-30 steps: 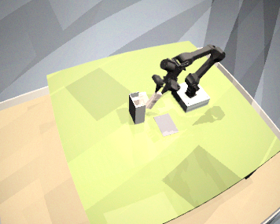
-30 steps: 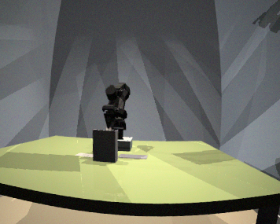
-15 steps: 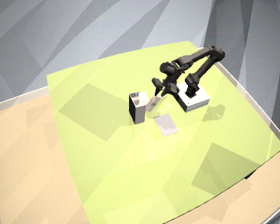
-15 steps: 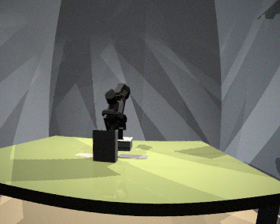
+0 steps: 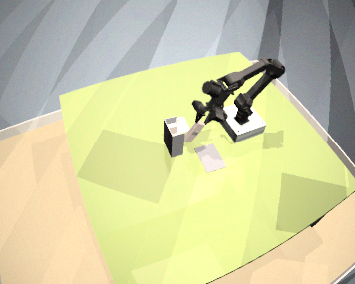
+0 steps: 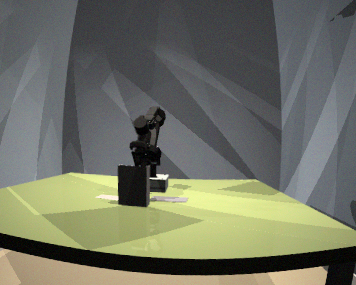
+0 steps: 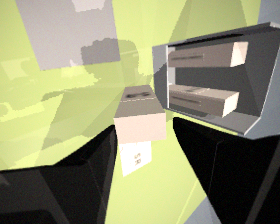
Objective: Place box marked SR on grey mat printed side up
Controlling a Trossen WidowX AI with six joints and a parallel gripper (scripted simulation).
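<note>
Now: the grey mat 130 mm to the left of my gripper tip, 100 mm below it and 20 mm ahead of it. Also, from my gripper tip: white card (120 mm to the right, 110 mm below, 20 mm ahead).
</note>
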